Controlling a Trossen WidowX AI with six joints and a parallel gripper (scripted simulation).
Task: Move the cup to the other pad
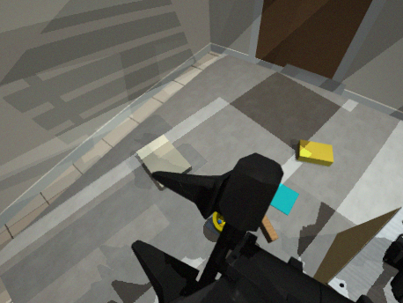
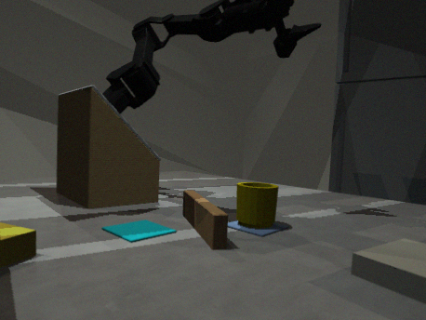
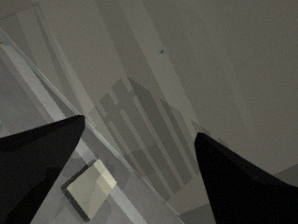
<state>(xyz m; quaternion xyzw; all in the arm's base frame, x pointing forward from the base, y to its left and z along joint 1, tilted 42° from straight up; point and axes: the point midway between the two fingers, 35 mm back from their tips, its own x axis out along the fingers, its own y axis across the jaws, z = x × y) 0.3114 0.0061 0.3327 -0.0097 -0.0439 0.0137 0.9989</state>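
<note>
The cup lies 3 cm behind my gripper tip, 12 cm to the right of it and 38 cm below it. From my gripper tip the other things lie so: beige slab 27 cm ahead, 17 cm to the right, 40 cm below; then wooden bar 8 cm behind, 21 cm to the right, 40 cm below; then teal pad 13 cm behind, 29 cm to the right, 42 cm below.
</note>
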